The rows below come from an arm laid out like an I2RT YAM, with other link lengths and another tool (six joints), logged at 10 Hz.
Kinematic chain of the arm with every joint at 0, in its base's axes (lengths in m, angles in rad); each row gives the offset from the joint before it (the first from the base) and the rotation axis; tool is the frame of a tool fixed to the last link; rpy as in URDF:
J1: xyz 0 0 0.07 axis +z
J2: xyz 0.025 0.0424 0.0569 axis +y
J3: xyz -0.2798 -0.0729 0 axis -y
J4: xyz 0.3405 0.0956 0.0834 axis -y
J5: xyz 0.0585 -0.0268 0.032 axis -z
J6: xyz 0.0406 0 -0.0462 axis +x
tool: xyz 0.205 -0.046 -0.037 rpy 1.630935 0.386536 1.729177
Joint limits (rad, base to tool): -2.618..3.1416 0..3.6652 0..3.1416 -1.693..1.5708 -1.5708..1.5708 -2.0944..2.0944
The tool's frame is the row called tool.
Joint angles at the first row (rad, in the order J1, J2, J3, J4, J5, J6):
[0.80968, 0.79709, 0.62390, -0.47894, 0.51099, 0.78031]
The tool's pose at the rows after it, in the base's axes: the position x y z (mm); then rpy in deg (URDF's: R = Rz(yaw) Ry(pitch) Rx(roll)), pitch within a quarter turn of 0, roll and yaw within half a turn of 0:
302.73, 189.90, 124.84, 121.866, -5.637, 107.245
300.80, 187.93, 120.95, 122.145, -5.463, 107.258
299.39, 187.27, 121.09, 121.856, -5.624, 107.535
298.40, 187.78, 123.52, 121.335, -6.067, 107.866
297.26, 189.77, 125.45, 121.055, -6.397, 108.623
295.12, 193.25, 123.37, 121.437, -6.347, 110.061
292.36, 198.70, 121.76, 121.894, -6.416, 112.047
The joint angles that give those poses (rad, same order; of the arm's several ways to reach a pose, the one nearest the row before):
[0.80970, 0.79214, 0.61283, -0.48084, 0.51367, 0.77955]
[0.80970, 0.78374, 0.60063, -0.48239, 0.51330, 0.77879]
[0.80967, 0.76736, 0.59110, -0.48198, 0.50984, 0.77573]
[0.80967, 0.75054, 0.58614, -0.48163, 0.50450, 0.77458]
[0.80968, 0.73834, 0.58384, -0.48161, 0.49267, 0.76849]
[0.80971, 0.73302, 0.57889, -0.48122, 0.47058, 0.75324]
[0.80969, 0.72805, 0.57622, -0.48161, 0.43927, 0.73378]

